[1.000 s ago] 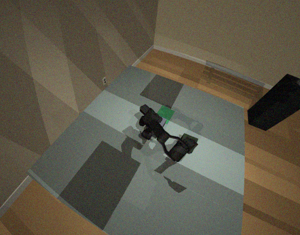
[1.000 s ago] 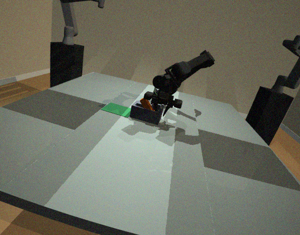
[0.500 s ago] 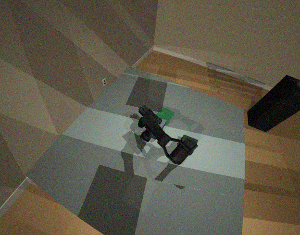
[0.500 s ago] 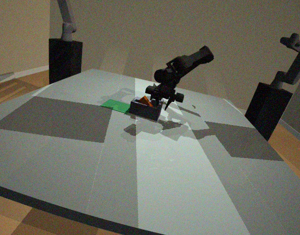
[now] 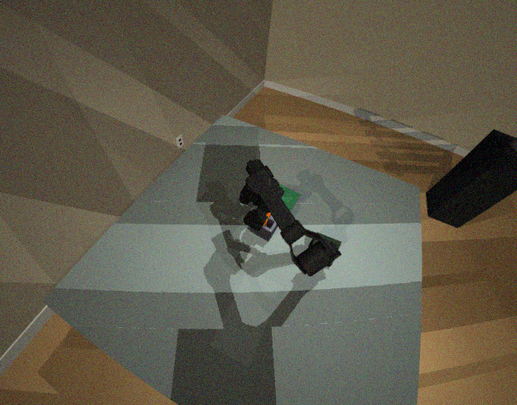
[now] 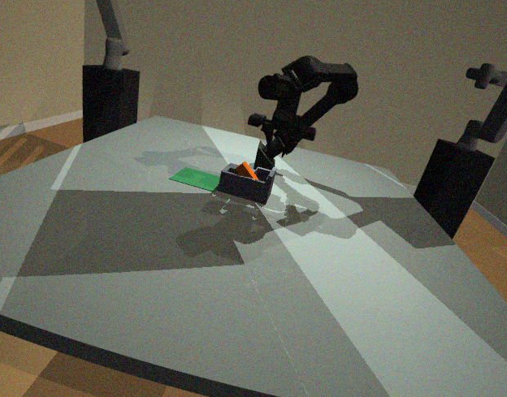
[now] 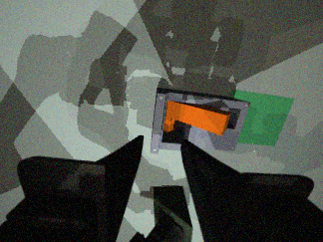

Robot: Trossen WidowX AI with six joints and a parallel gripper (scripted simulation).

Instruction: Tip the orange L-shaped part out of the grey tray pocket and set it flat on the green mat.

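My gripper tip is 100 mm above the orange L-shaped part, 40 mm to the left of it and 10 mm past it. Also, from my gripper tip: green mat 220 mm to the right, 160 mm below, 30 mm behind.
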